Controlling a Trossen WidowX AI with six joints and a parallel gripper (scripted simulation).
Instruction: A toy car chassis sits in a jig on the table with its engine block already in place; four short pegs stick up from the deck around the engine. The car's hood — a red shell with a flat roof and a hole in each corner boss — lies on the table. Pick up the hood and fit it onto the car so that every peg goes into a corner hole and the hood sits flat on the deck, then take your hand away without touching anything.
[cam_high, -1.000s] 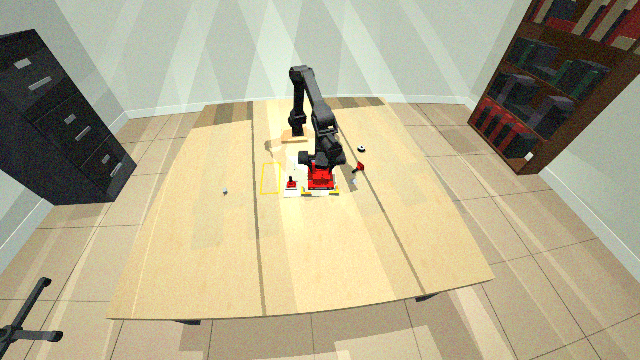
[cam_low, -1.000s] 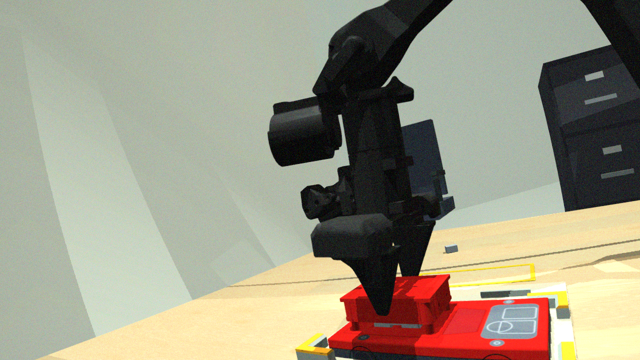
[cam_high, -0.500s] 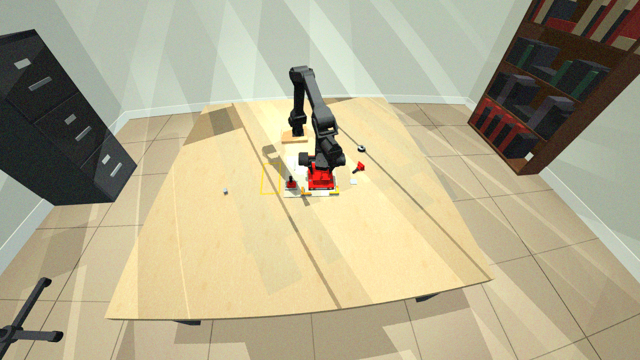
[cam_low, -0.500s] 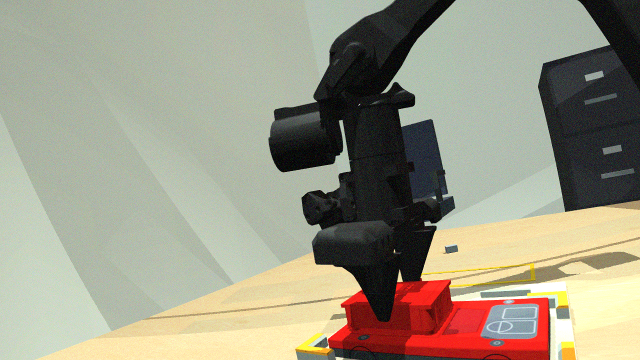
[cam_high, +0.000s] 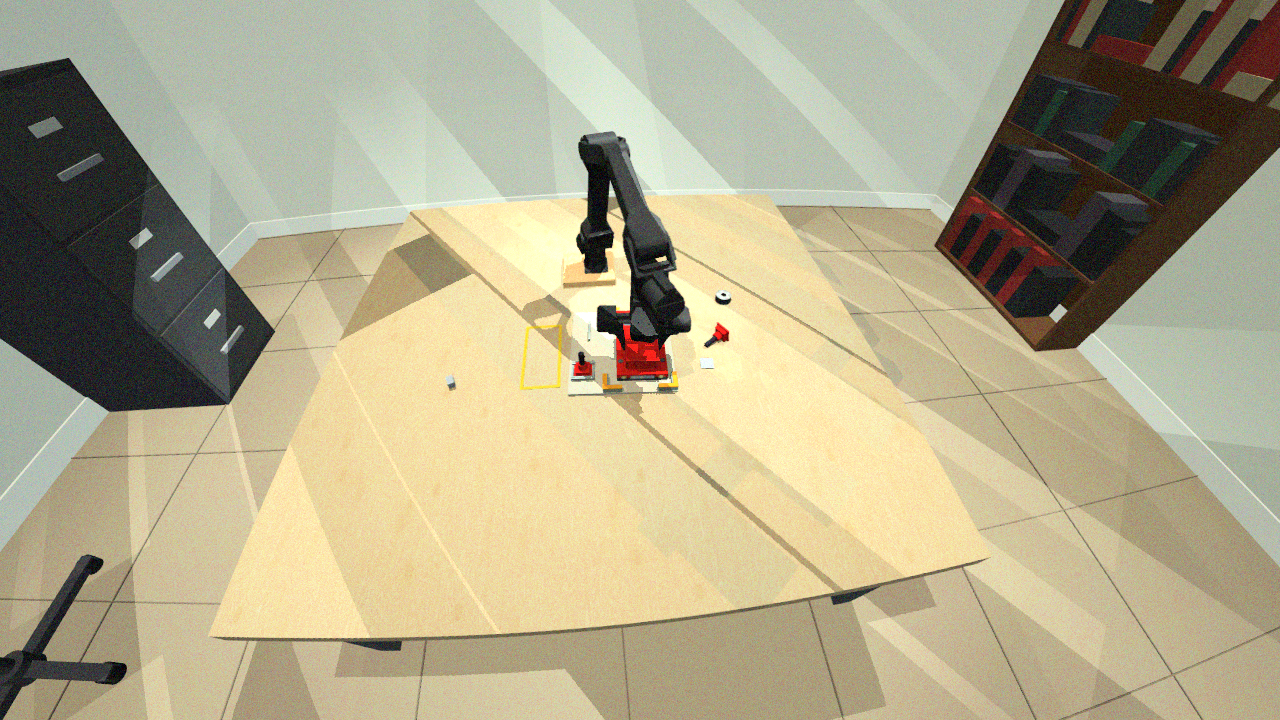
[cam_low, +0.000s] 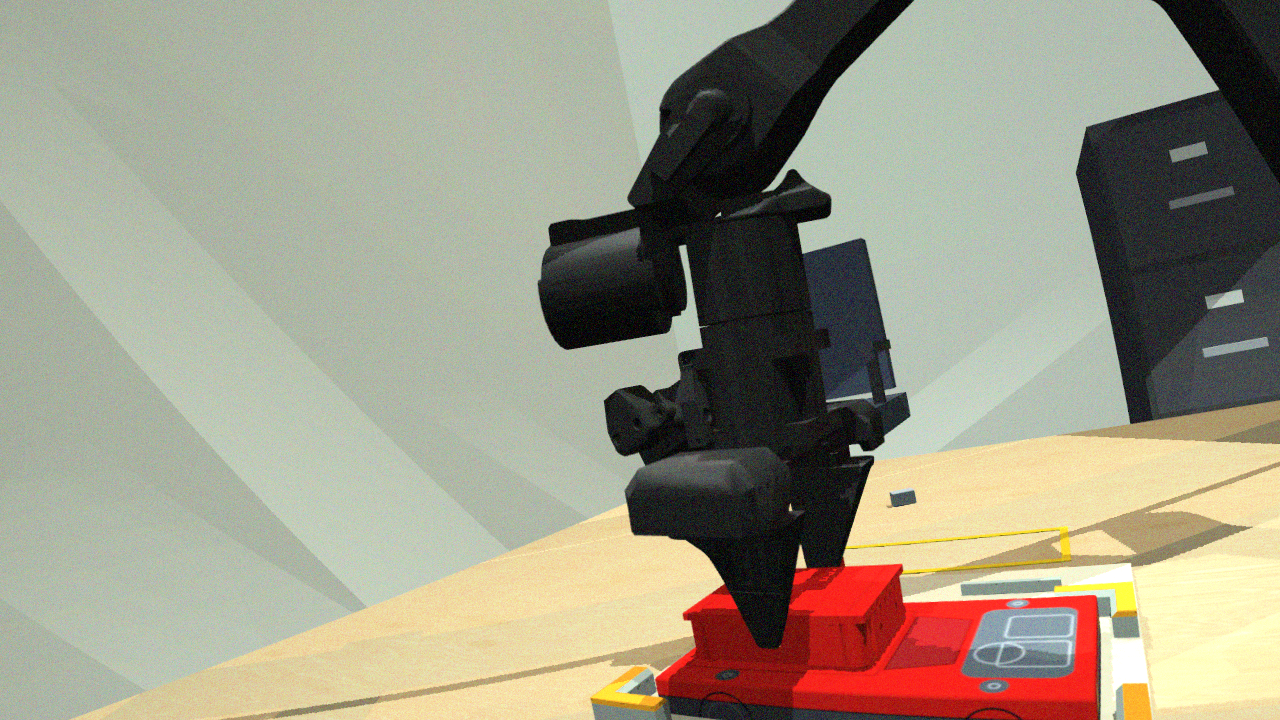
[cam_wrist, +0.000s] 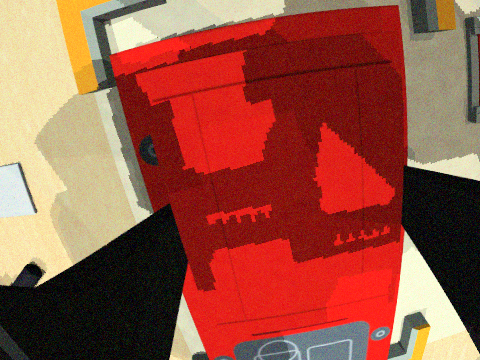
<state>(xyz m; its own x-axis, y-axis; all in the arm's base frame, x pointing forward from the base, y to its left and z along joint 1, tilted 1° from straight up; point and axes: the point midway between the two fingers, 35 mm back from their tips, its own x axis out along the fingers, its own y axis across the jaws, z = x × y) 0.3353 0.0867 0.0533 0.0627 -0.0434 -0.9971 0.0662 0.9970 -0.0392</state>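
The red hood lies 1 cm above my gripper tip. From my gripper tip the other things lie so: grey engine block (1 cm below); wheel (23 cm to the left, 19 cm behind, 3 cm below).
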